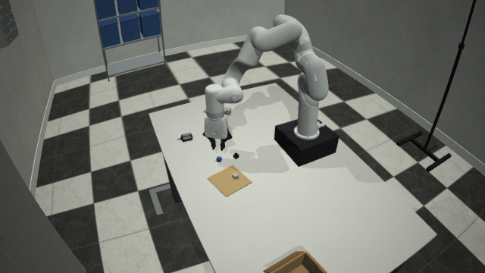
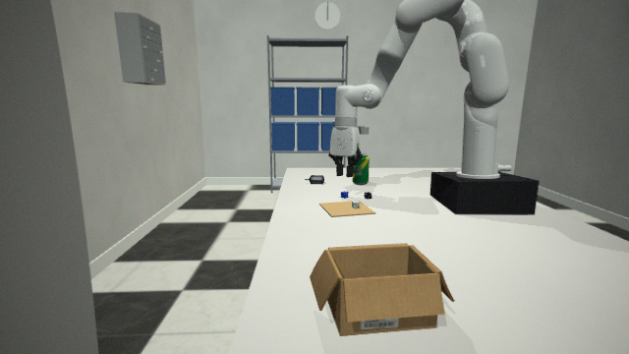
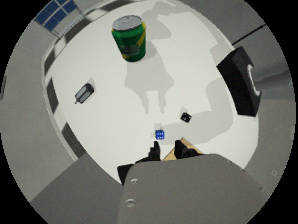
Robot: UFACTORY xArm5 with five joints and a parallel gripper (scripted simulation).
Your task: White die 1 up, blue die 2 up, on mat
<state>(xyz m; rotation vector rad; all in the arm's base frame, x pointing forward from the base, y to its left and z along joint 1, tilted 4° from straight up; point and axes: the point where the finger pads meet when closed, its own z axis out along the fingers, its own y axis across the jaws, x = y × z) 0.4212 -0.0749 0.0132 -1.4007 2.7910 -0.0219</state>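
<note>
The blue die lies 9 cm below my hand. Round my hand: tan mat (14 cm to the left, 10 cm below); then black die (9 cm below, 8 cm behind, 1 cm to the left); then white die (13 cm to the left, 8 cm below, 3 cm behind).
</note>
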